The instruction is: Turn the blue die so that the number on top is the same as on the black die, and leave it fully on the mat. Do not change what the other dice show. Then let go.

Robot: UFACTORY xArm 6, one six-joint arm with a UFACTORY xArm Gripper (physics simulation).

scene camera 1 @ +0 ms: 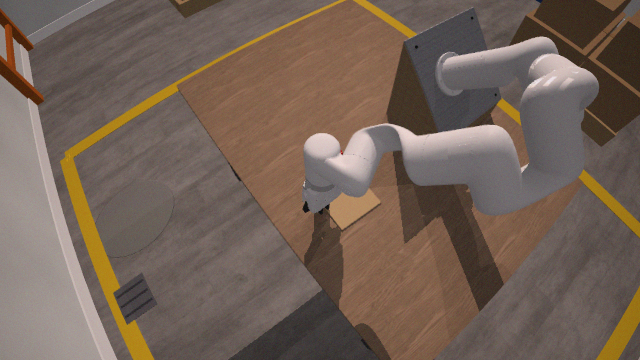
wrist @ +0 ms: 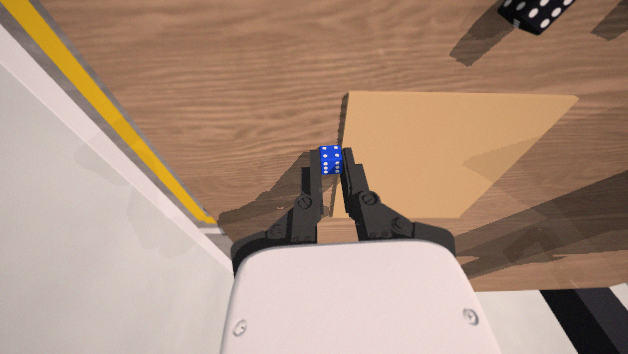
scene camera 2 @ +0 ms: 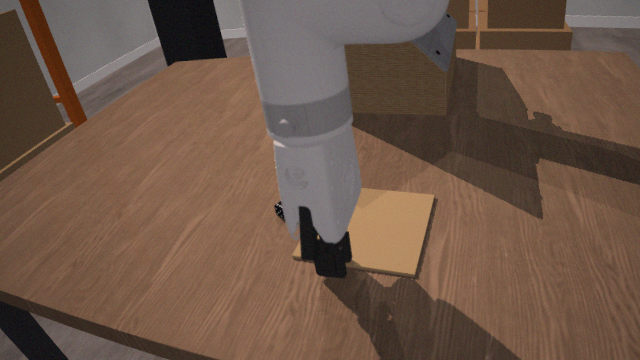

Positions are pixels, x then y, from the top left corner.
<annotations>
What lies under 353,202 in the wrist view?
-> The gripper.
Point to a tan mat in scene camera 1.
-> At 344,210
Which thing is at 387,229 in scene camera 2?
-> A tan mat.
</annotations>
